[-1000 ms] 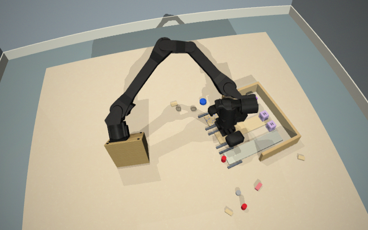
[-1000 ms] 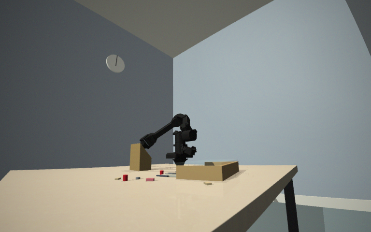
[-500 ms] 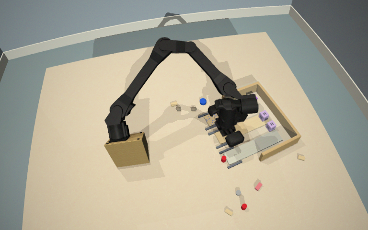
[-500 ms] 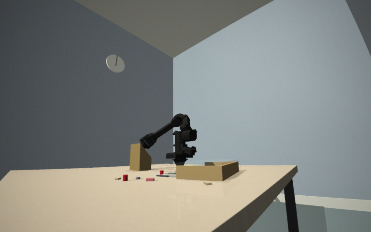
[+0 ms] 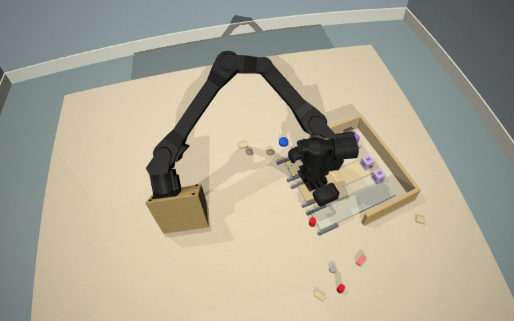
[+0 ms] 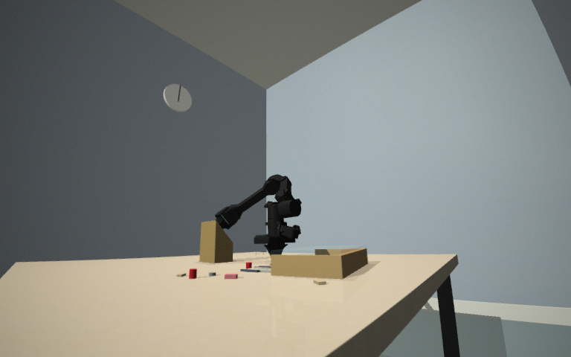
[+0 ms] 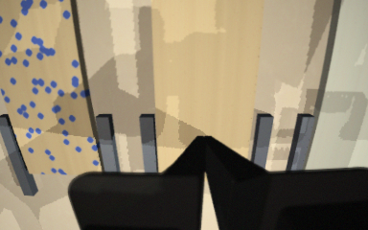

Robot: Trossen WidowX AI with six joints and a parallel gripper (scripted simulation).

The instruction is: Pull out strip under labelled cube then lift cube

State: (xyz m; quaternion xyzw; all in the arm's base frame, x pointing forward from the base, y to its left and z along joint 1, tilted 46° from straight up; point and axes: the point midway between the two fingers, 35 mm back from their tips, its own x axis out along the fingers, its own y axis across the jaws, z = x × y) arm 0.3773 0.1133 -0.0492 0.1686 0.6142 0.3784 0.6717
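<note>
Now: the pale strip 12 cm ahead of my gripper tip and 6 cm to the right of it. The rest, counted from my gripper tip: blue cylinder 19 cm to the left, 5 cm behind.
</note>
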